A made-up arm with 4 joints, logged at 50 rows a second.
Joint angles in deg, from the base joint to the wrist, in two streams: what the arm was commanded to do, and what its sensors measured. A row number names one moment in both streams.
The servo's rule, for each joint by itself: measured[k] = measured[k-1] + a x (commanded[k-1-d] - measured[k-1]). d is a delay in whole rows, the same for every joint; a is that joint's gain. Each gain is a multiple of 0.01, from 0.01 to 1. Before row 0 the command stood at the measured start. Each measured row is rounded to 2 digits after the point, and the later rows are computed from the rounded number. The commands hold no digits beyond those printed.
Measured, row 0:
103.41 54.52 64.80 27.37
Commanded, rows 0 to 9:
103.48 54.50 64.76 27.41
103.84 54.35 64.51 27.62
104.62 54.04 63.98 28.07
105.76 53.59 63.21 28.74
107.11 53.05 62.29 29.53
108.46 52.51 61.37 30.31
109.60 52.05 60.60 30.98
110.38 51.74 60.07 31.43
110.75 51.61 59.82 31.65
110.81 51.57 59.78 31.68
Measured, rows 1 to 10:
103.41 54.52 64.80 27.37
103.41 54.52 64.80 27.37
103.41 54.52 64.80 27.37
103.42 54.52 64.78 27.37
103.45 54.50 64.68 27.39
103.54 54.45 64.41 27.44
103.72 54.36 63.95 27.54
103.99 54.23 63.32 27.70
104.35 54.06 62.58 27.91
104.77 53.86 61.83 28.16
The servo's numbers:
d 3
a 0.08 0.10 0.38 0.08

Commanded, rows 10 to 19:
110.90 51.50 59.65 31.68
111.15 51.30 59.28 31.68
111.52 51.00 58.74 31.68
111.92 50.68 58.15 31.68
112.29 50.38 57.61 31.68
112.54 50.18 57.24 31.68
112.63 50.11 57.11 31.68
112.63 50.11 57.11 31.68
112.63 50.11 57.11 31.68
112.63 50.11 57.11 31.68
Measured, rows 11 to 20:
105.22 53.65 61.16 28.42
105.66 53.45 60.65 28.68
106.07 53.26 60.32 28.92
106.46 53.08 60.07 29.14
106.84 52.90 59.77 29.34
107.21 52.71 59.38 29.53
107.59 52.51 58.91 29.70
107.97 52.30 58.42 29.86
108.34 52.09 57.97 30.01
108.68 51.89 57.64 30.14

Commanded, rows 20 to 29:
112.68 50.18 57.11 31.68
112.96 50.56 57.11 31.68
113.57 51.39 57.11 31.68
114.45 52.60 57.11 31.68
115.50 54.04 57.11 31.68
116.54 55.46 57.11 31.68
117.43 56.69 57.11 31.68
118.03 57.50 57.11 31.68
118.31 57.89 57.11 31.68
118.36 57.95 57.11 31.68
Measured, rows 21 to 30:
109.00 51.71 57.44 30.26
109.29 51.55 57.31 30.37
109.56 51.41 57.23 30.47
109.81 51.29 57.18 30.57
110.06 51.22 57.15 30.66
110.34 51.24 57.13 30.74
110.67 51.38 57.12 30.82
111.06 51.65 57.12 30.89
111.50 52.03 57.12 30.95
111.97 52.50 57.12 31.01

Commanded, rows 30 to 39:
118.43 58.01 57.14 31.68
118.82 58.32 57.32 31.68
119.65 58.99 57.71 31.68
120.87 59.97 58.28 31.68
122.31 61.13 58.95 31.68
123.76 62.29 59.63 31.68
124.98 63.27 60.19 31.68
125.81 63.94 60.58 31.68
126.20 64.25 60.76 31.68
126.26 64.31 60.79 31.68
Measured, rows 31 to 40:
112.45 53.00 57.12 31.06
112.92 53.49 57.12 31.11
113.36 53.94 57.12 31.16
113.77 54.35 57.13 31.20
114.17 54.75 57.20 31.24
114.61 55.17 57.39 31.28
115.11 55.65 57.73 31.31
115.69 56.20 58.19 31.34
116.34 56.81 58.74 31.37
117.03 57.46 59.29 31.39

